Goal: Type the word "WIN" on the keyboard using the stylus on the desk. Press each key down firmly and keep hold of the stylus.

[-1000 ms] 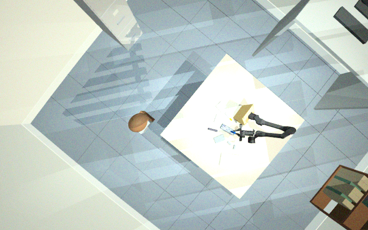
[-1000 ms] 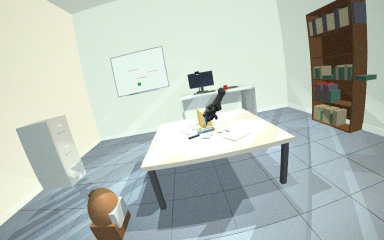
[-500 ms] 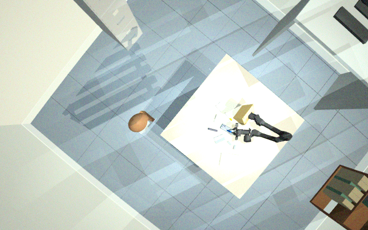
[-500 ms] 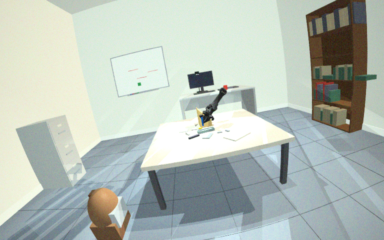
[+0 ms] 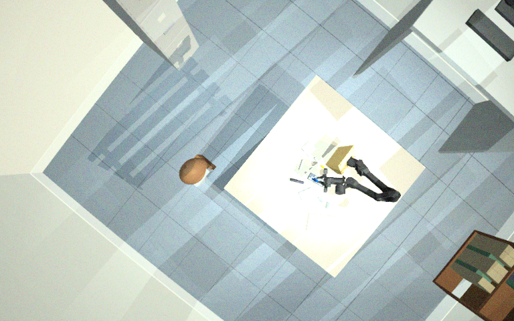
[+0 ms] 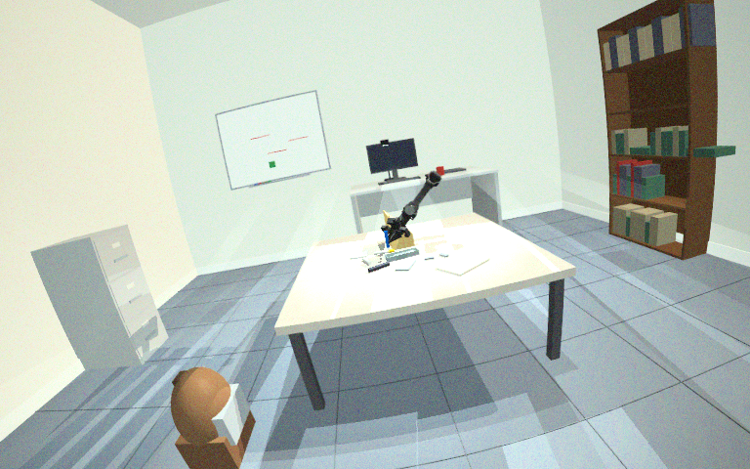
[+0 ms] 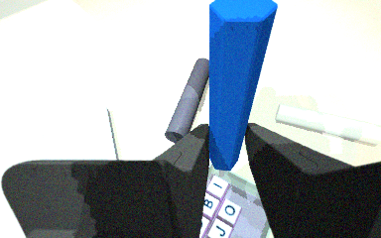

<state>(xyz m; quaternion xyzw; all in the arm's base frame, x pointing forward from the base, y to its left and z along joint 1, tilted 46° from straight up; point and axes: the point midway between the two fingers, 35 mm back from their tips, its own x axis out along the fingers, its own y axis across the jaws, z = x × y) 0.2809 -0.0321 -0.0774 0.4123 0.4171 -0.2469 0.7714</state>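
Now: the W key 4 cm behind my gripper tip, 11 cm to the left of it and 9 cm below it. From my gripper tip the other things lie so: blue stylus 2 cm below; then black pen 10 cm ahead, 6 cm to the right, 10 cm below; then grey pad 12 cm ahead, 8 cm to the left, 10 cm below.
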